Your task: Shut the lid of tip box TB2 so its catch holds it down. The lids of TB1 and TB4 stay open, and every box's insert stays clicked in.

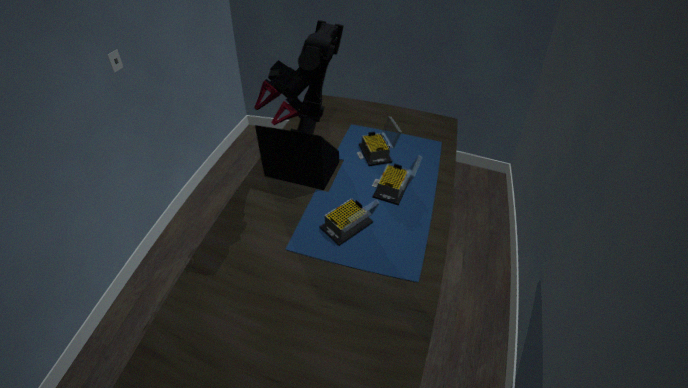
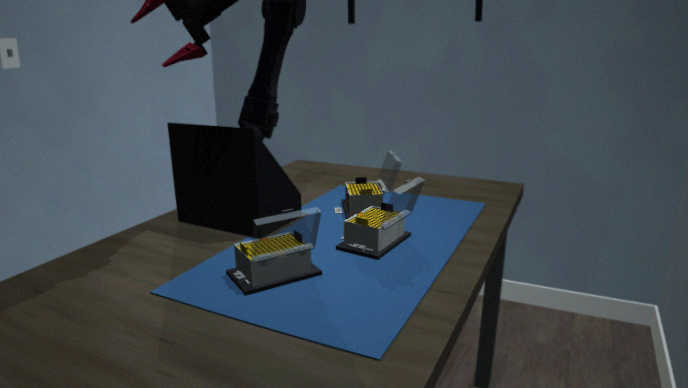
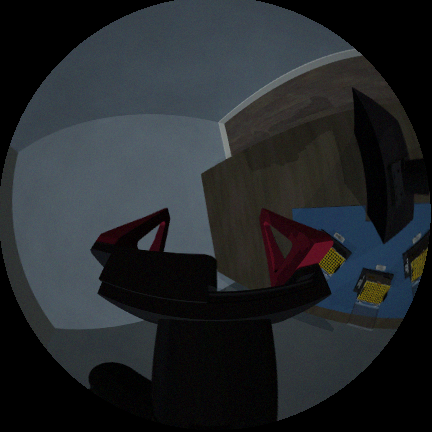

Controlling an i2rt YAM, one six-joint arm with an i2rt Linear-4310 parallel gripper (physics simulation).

Path:
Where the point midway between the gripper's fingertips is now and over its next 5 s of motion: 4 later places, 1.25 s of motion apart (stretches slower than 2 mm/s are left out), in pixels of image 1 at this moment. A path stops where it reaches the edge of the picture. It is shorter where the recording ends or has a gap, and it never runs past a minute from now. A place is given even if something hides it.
My gripper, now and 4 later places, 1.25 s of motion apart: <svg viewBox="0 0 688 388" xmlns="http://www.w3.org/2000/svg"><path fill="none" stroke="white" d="M264 116L254 111L262 153L263 153L303 163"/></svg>

